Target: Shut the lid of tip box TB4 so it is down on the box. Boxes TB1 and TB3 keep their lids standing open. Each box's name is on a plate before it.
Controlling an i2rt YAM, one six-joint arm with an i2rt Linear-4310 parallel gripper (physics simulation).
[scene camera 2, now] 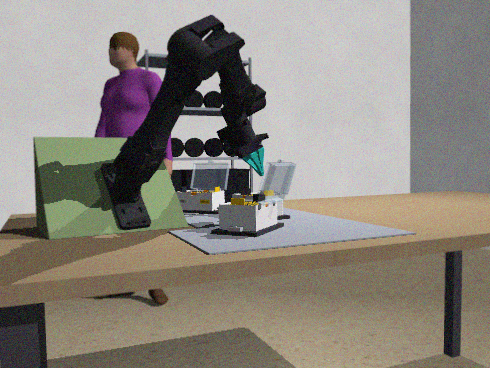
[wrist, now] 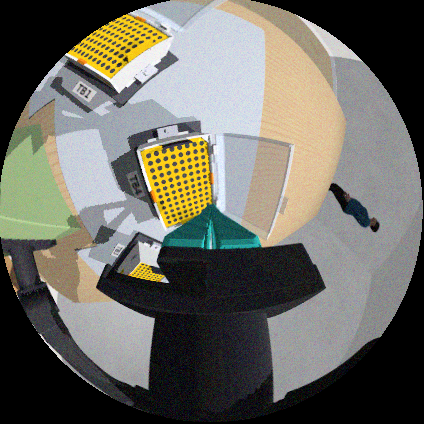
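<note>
The wrist view shows me my gripper. I see a grey mat in the scene, and the gripper is part of what I see there too.
</note>
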